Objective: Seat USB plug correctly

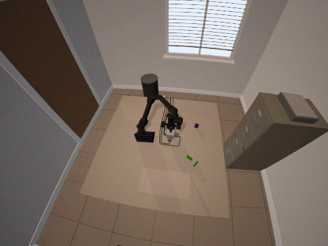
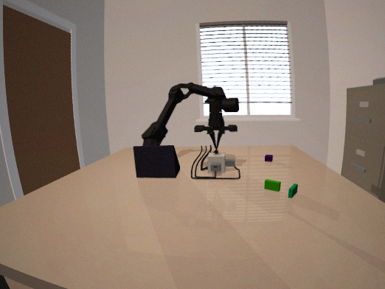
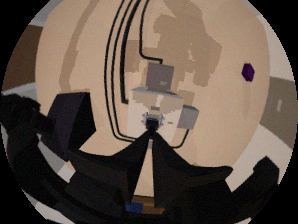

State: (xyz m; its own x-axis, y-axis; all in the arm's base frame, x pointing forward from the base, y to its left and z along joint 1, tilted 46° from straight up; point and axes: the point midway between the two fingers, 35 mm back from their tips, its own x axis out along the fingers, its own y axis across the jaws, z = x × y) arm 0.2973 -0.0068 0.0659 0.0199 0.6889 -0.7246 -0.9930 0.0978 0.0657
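Right now my gripper tip is 2 cm above the USB plug. Also, from my gripper tip: purple cube 29 cm ahead, 14 cm to the left, 9 cm below.
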